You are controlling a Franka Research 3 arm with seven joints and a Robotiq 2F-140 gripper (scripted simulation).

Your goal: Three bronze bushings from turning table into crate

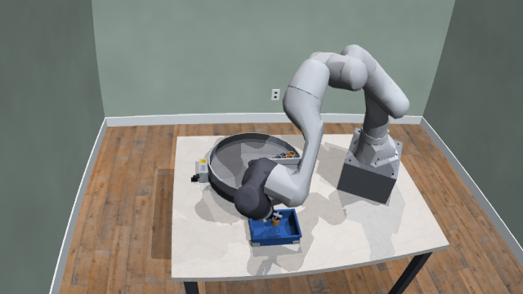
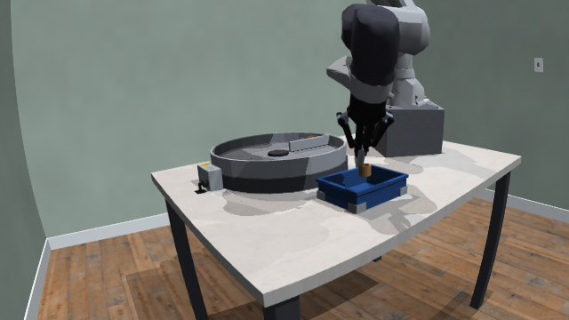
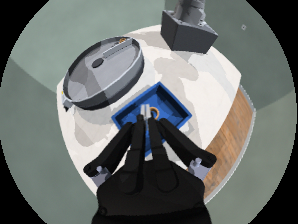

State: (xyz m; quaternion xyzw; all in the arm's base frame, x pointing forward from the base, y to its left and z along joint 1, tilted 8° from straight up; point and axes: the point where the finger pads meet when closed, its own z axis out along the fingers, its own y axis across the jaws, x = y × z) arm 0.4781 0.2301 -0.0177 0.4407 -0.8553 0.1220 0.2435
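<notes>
The blue crate lies 2 cm behind my hand and 8 cm below it.
</notes>
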